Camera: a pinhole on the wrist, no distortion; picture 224 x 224 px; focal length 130.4 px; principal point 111.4 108.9 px. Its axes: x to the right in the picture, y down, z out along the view. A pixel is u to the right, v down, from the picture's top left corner.
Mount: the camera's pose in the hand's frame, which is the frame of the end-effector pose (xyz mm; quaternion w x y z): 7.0 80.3 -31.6 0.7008 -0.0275 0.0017 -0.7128
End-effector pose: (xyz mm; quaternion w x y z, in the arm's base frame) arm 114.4 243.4 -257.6 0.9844 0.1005 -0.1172 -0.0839
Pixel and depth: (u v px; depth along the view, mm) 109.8 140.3 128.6
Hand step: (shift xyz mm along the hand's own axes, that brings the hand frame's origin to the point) 43.3 86.0 95.5
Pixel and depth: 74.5 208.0 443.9
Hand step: 364.5 215.9 393.2
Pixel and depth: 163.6 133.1 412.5
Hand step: 98.0 -71.1 383.2
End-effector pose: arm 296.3 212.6 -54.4 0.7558 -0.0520 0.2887 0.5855
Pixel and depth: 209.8 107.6 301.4
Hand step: 12.8 -136.0 277.8
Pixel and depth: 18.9 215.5 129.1
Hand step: 119.3 174.6 89.6
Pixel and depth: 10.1 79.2 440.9
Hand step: -69.4 440.2 400.1
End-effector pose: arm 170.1 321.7 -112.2 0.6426 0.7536 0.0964 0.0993
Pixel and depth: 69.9 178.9 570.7
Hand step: 339.7 277.0 519.0
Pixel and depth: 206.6 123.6 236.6
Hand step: 40.7 -84.2 209.9
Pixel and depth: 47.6 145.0 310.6
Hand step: 108.3 241.8 269.4
